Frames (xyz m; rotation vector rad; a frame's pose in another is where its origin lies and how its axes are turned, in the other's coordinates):
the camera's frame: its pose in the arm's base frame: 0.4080 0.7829 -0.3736 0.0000 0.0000 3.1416
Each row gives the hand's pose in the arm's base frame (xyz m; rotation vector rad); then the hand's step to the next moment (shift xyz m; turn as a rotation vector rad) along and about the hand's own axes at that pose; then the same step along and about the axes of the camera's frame.
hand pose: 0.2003 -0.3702 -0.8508 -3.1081 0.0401 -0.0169
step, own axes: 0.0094 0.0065 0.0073 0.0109 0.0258 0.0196
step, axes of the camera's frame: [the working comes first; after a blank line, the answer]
step, axes of the arm's base frame: 0.0093 -0.0065 -0.0074 0.0105 -0.0254 -0.0203

-0.0093 0.0065 -0.0074 -0.0105 0.0254 -0.0203
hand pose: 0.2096 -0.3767 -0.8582 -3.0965 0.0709 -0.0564
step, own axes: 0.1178 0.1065 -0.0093 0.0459 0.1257 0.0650
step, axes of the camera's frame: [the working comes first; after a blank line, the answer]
step, axes of the arm's base frame: 0.1125 -0.1122 0.0087 0.0426 -0.1248 -0.0689

-0.1125 0.1122 0.0087 -0.0426 0.1248 -0.0689
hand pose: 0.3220 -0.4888 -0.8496 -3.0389 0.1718 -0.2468
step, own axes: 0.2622 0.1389 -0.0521 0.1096 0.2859 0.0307
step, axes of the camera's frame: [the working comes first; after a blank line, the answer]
step, axes of the arm's base frame: 0.2340 -0.1727 0.0786 0.0826 -0.2936 -0.0407

-0.2340 0.1727 0.0786 -0.0826 0.2936 -0.0407
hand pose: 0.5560 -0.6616 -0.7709 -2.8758 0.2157 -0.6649
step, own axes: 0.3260 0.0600 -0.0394 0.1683 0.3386 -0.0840
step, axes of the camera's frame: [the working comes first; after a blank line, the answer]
step, axes of the arm's base frame: 0.2664 -0.1231 0.1592 0.0784 -0.3720 0.0743

-0.2664 0.1231 0.1592 -0.0784 0.3720 0.0743
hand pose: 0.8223 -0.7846 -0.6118 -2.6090 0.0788 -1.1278
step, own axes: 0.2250 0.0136 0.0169 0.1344 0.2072 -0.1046
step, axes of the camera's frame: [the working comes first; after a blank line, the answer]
step, axes of the arm's base frame: 0.1685 -0.0462 0.1434 0.0314 -0.2460 0.1021

-0.1685 0.0462 0.1434 -0.0314 0.2460 0.1021
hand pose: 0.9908 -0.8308 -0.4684 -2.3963 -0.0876 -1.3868
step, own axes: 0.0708 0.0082 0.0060 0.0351 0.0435 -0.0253
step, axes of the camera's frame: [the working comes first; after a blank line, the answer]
step, axes of the arm's base frame: 0.0433 -0.0147 0.0550 0.0074 -0.0537 0.0288

-0.0433 0.0147 0.0550 -0.0074 0.0537 0.0288
